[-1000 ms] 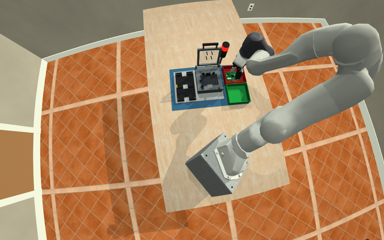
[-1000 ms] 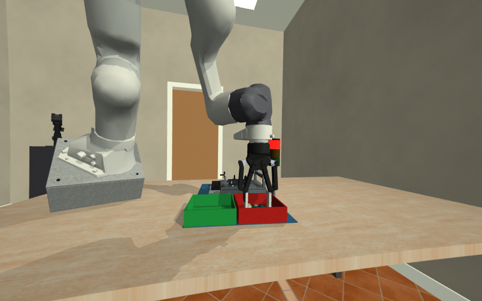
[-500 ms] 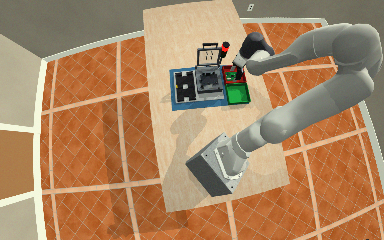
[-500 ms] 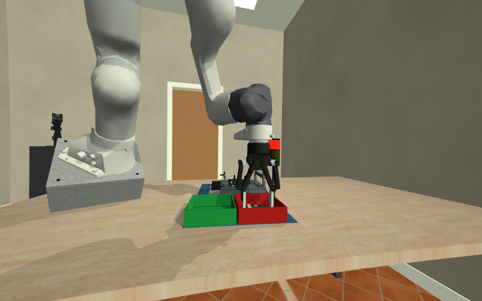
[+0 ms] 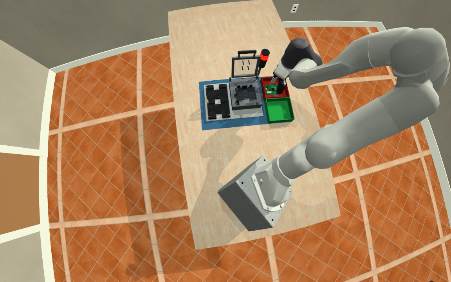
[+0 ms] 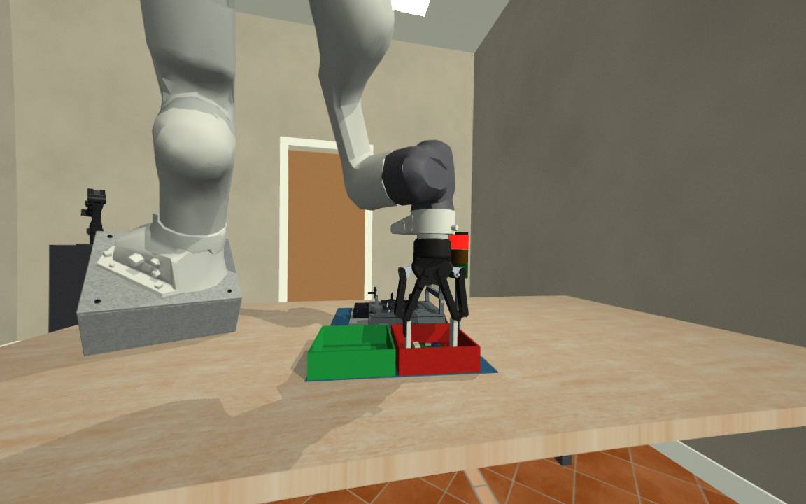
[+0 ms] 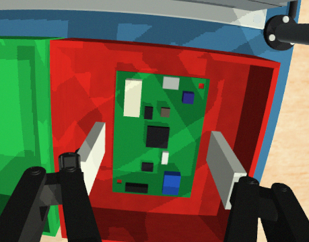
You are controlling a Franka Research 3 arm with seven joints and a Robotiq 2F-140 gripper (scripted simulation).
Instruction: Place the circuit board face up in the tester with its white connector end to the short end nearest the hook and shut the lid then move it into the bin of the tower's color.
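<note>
The red bin is 2 cm below my hand. From my hand the other things lie so: green bin 15 cm behind, 2 cm below, 1 cm to the left; tester plate 21 cm to the left, 4 cm above, 3 cm behind; green circuit board 3 cm below.
</note>
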